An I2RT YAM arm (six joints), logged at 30 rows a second.
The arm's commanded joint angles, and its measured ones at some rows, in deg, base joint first. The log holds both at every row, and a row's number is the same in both.
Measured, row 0: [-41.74 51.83 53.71 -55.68 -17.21 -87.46]
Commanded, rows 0 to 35: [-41.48 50.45 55.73 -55.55 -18.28 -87.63]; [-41.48 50.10 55.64 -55.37 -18.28 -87.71]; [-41.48 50.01 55.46 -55.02 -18.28 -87.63]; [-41.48 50.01 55.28 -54.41 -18.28 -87.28]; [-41.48 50.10 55.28 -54.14 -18.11 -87.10]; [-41.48 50.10 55.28 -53.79 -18.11 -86.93]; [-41.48 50.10 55.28 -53.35 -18.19 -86.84]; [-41.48 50.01 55.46 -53.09 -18.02 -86.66]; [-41.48 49.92 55.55 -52.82 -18.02 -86.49]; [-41.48 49.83 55.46 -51.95 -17.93 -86.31]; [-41.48 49.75 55.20 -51.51 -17.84 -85.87]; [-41.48 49.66 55.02 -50.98 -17.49 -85.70]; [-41.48 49.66 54.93 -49.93 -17.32 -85.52]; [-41.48 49.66 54.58 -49.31 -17.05 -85.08]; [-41.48 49.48 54.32 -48.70 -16.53 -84.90]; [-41.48 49.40 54.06 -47.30 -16.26 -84.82]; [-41.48 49.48 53.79 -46.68 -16.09 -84.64]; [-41.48 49.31 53.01 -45.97 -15.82 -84.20]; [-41.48 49.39 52.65 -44.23 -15.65 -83.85]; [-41.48 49.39 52.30 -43.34 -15.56 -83.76]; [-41.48 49.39 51.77 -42.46 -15.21 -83.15]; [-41.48 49.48 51.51 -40.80 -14.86 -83.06]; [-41.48 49.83 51.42 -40.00 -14.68 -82.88]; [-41.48 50.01 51.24 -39.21 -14.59 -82.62]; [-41.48 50.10 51.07 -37.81 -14.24 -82.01]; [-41.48 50.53 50.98 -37.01 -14.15 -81.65]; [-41.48 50.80 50.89 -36.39 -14.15 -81.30]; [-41.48 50.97 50.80 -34.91 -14.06 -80.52]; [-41.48 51.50 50.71 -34.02 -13.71 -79.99]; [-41.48 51.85 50.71 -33.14 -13.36 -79.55]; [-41.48 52.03 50.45 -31.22 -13.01 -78.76]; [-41.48 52.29 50.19 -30.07 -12.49 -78.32]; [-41.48 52.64 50.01 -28.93 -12.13 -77.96]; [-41.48 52.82 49.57 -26.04 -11.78 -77.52]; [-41.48 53.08 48.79 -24.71 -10.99 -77.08]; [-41.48 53.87 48.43 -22.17 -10.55 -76.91]
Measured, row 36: [-41.74 52.77 50.26 -31.46 -12.80 -79.77]
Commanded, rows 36 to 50: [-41.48 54.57 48.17 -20.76 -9.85 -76.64]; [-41.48 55.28 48.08 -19.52 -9.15 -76.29]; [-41.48 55.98 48.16 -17.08 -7.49 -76.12]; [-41.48 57.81 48.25 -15.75 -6.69 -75.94]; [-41.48 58.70 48.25 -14.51 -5.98 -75.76]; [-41.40 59.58 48.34 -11.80 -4.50 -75.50]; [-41.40 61.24 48.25 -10.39 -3.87 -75.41]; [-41.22 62.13 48.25 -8.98 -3.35 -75.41]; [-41.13 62.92 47.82 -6.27 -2.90 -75.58]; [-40.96 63.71 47.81 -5.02 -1.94 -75.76]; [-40.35 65.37 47.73 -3.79 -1.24 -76.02]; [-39.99 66.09 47.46 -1.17 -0.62 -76.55]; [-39.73 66.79 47.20 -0.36 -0.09 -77.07]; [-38.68 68.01 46.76 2.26 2.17 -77.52]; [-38.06 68.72 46.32 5.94 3.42 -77.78]
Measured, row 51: [-40.40 66.92 48.07 -6.26 -2.20 -77.01]
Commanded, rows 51 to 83: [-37.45 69.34 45.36 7.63 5.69 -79.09]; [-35.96 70.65 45.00 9.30 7.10 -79.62]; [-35.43 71.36 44.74 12.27 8.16 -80.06]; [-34.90 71.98 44.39 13.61 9.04 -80.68]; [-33.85 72.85 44.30 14.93 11.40 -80.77]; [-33.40 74.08 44.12 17.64 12.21 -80.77]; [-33.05 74.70 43.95 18.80 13.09 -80.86]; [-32.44 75.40 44.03 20.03 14.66 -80.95]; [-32.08 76.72 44.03 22.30 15.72 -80.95]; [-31.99 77.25 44.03 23.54 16.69 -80.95]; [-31.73 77.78 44.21 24.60 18.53 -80.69]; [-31.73 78.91 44.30 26.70 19.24 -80.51]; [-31.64 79.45 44.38 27.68 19.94 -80.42]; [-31.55 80.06 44.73 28.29 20.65 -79.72]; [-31.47 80.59 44.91 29.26 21.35 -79.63]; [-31.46 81.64 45.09 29.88 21.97 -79.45]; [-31.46 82.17 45.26 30.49 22.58 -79.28]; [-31.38 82.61 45.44 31.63 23.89 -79.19]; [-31.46 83.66 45.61 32.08 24.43 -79.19]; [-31.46 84.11 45.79 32.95 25.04 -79.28]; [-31.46 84.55 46.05 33.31 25.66 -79.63]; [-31.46 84.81 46.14 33.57 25.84 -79.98]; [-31.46 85.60 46.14 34.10 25.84 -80.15]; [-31.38 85.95 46.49 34.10 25.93 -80.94]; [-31.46 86.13 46.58 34.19 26.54 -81.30]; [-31.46 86.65 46.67 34.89 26.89 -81.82]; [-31.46 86.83 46.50 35.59 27.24 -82.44]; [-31.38 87.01 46.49 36.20 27.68 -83.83]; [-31.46 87.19 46.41 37.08 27.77 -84.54]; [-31.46 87.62 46.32 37.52 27.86 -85.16]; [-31.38 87.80 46.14 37.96 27.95 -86.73]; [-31.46 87.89 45.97 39.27 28.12 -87.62]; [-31.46 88.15 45.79 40.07 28.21 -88.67]
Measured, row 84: [-31.68 87.70 44.62 35.14 26.46 -84.60]
